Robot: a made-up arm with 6 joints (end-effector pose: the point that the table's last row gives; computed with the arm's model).
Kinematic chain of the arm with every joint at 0, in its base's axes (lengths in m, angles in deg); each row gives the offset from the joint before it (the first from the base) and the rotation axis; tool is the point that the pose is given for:
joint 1: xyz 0 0 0.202 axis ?
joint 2: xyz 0 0 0 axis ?
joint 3: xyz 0 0 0.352 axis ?
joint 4: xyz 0 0 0 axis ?
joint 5: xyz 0.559 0 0 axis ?
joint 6: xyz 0 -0.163 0 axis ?
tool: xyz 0 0 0
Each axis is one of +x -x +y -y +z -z.
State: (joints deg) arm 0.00 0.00 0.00 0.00 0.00 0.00
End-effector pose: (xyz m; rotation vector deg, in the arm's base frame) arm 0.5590 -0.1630 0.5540 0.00 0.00 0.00
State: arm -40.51 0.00 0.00 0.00 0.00 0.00
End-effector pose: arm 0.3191 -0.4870 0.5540 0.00 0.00 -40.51
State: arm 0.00 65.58 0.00 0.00 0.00 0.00
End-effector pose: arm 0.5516 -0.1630 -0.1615 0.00 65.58 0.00
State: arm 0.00 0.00 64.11 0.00 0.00 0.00
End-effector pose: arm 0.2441 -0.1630 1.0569 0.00 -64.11 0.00
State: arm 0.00 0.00 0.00 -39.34 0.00 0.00
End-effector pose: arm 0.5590 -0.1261 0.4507 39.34 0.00 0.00
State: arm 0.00 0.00 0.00 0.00 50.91 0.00
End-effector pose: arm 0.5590 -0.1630 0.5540 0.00 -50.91 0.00
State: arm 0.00 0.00 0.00 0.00 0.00 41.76
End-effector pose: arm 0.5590 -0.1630 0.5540 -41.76 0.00 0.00
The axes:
joint 1: +z
joint 2: +y
joint 3: -y
joint 4: -x
joint 5: -y
joint 6: -x

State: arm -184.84 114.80 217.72 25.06 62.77 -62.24
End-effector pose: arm -0.1143 0.1579 0.5838 -123.39 21.20 -32.58
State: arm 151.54 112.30 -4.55 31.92 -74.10 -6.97
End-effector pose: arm -0.0660 0.1932 -0.4692 172.83 2.92 11.00
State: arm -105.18 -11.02 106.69 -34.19 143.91 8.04
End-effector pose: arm -0.0657 0.2728 1.0850 52.11 98.36 -57.53
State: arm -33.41 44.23 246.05 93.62 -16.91 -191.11
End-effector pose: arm -0.1721 0.1258 0.0954 40.73 103.05 -139.96
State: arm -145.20 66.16 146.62 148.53 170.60 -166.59
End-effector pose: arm -0.1922 -0.3029 0.9096 76.93 58.64 -75.06
